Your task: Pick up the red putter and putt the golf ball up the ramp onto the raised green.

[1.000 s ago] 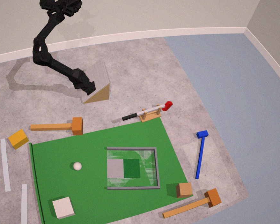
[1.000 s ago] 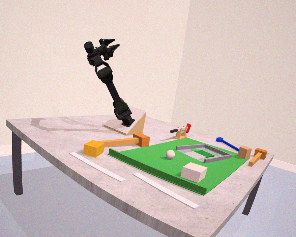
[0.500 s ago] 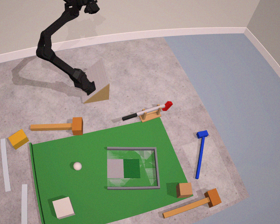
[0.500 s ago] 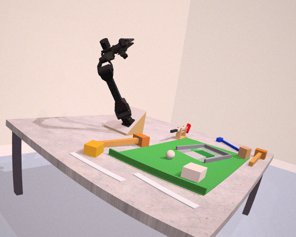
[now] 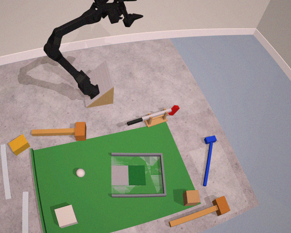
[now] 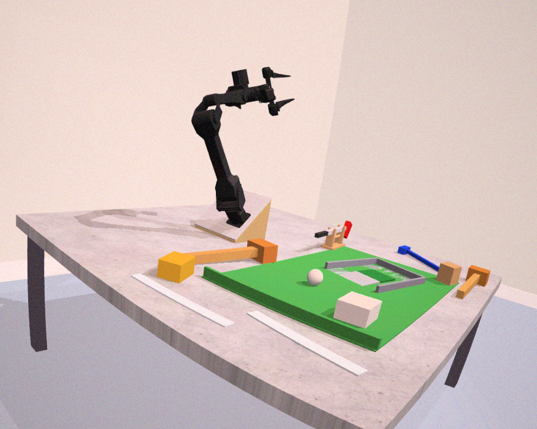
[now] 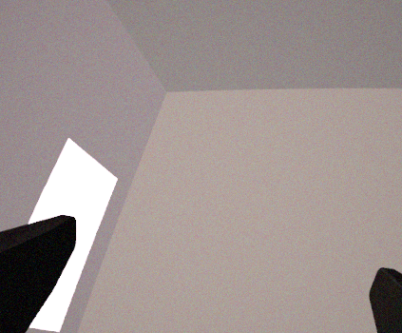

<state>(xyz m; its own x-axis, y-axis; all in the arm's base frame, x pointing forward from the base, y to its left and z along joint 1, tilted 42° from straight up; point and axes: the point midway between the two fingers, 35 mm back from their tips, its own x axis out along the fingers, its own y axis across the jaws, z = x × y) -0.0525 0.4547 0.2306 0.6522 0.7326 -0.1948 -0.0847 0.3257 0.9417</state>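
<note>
Right now my gripper tip is 490 mm above the red putter, 240 mm short of it and 70 mm to the right of it. Round my gripper tip: wooden stand (520 mm below, 240 mm ahead, 90 mm to the left); then grey-walled frame (540 mm below, 510 mm ahead, 80 mm to the right); then green mat (550 mm below, 510 mm ahead, 220 mm to the right).
</note>
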